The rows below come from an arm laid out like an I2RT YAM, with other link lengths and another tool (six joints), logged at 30 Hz.
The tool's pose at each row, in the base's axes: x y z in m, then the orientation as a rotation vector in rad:
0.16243 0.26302 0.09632 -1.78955 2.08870 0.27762
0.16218 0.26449 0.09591 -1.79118 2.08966 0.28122
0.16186 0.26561 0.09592 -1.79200 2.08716 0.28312
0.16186 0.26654 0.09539 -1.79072 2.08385 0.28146
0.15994 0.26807 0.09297 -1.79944 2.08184 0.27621
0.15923 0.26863 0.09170 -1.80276 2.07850 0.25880
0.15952 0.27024 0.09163 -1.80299 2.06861 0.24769
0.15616 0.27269 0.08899 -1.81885 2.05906 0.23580
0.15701 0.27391 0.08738 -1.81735 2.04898 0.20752
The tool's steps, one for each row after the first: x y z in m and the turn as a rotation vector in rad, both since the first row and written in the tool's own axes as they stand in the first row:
-0.00114 0.00054 0.00090 -0.00325 0.00002 0.00024
-0.00212 0.00104 0.00127 -0.00389 -0.00188 -0.00117
-0.00275 0.00125 0.00211 -0.00111 -0.00395 -0.00252
-0.00293 0.00362 0.00461 -0.00167 0.00114 -0.00841
-0.00283 0.00453 0.00588 0.00798 0.00746 -0.01417
-0.00430 0.00453 0.00660 0.01780 0.00578 -0.02101
-0.00505 0.00849 0.00944 0.02004 0.01245 -0.03509
-0.00561 0.00801 0.01150 0.04061 0.01682 -0.04370

